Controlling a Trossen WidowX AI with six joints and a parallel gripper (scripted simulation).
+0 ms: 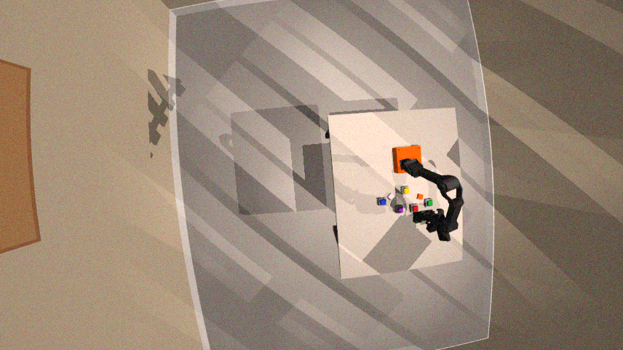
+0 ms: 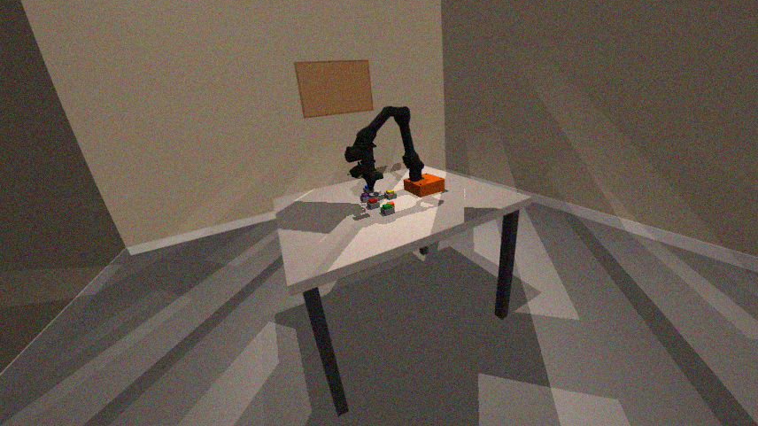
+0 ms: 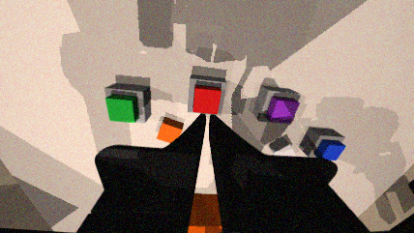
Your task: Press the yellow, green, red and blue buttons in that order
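My gripper tip is 60 mm above the red button and 10 mm past it. Round my gripper tip: purple button (110 mm to the right, 60 mm below, 20 mm behind); then green button (110 mm to the left, 60 mm below, 20 mm behind); then small orange block (80 mm below, 70 mm behind, 60 mm to the left).
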